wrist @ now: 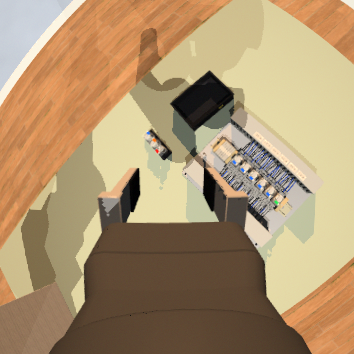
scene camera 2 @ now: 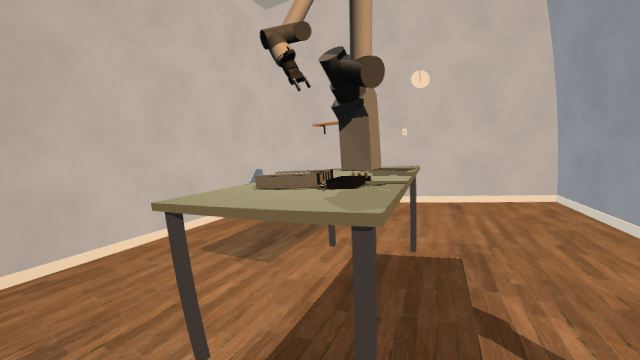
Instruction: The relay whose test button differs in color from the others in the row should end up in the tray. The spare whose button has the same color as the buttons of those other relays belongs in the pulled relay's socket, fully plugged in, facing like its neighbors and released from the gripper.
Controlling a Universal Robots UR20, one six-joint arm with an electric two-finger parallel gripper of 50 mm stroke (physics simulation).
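Places are measured from the arm's base along level axes (x ahead, y left, z up), in millimetres.
Where they show: gripper, fingertip midpoint: (wrist: 171, 180) (scene camera 2: 304, 88); arm's base at its link origin: (scene camera 2: 351, 93).
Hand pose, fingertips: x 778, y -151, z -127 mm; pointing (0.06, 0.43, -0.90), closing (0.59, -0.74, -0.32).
Things, the pixels of their top centre, and the offset from my fingertips. "*": a spot on its surface instead. Level surfaces: height alone.
- relay with a green button, top centre: (wrist: 278, 199) dx +71, dy -142, dz -403 mm
- panel at a spot on its surface: (wrist: 301, 199) * dx +118, dy -207, dz -470 mm
- relay at its top centre: (wrist: 252, 175) dx +81, dy -53, dz -403 mm
- blue-button spare at its top centre: (wrist: 145, 134) dx -6, dy +273, dz -424 mm
- orange-button spare at its top centre: (wrist: 152, 141) dx -11, dy +242, dz -424 mm
- red-button spare at its top centre: (wrist: 158, 148) dx -17, dy +210, dz -424 mm
- black tray at its top centre: (wrist: 200, 98) (scene camera 2: 346, 177) dx +182, dy +204, dz -438 mm
- table at its surface level: dz -473 mm
- tan block at its top centre: (wrist: 223, 149) dx +92, dy +52, dz -426 mm
In the wrist view, a relay with a green button (wrist: 278, 201) stands at the lower right end of a row in the panel (scene camera 2: 287, 181) (wrist: 301, 199). The other relays in the row, such as one relay (wrist: 253, 177) near its middle, have blue buttons. Three spares stand in a short dark holder left of the panel: a blue-button spare (wrist: 148, 134), an orange-button spare (wrist: 153, 142) and a red-button spare (wrist: 158, 149). The black tray (scene camera 2: 345, 183) (wrist: 200, 95) lies beside the panel. My gripper (scene camera 2: 303, 87) (wrist: 171, 180) is open and empty, high above the table.
The table (scene camera 2: 280, 202) (wrist: 320, 115) carries the panel, tray and spare holder. The panel has raised side walls, blue wiring and a tan block (wrist: 224, 149) at the upper left end of the row. The robot's pedestal (scene camera 2: 355, 145) stands at the table's far end.
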